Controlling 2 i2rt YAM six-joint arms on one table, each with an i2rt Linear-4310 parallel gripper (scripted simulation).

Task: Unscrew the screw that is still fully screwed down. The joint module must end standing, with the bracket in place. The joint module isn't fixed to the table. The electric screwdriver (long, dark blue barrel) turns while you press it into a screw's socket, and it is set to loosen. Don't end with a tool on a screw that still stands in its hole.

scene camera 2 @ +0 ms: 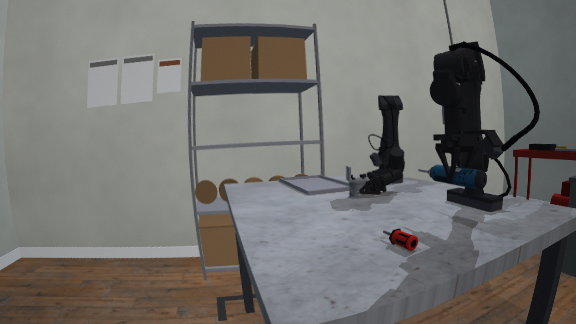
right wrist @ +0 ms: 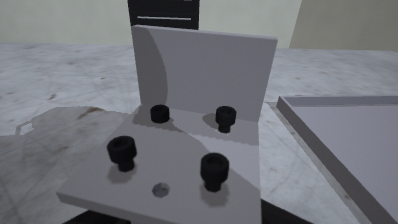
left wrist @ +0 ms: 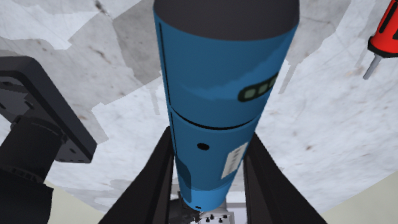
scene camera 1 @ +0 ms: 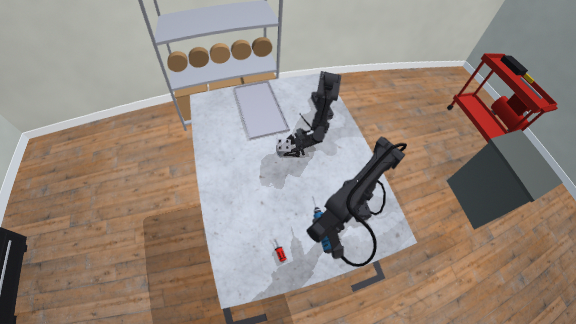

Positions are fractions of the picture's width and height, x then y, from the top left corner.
Labels:
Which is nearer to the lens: the grey bracket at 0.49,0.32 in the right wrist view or the flat grey tray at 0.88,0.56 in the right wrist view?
The grey bracket.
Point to a flat grey tray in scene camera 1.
0.46,0.35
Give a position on a screw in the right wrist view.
0.31,0.67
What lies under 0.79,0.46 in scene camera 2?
The left gripper.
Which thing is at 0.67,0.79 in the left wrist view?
The left gripper.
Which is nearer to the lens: the screw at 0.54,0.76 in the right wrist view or the flat grey tray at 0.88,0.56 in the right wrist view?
The screw.

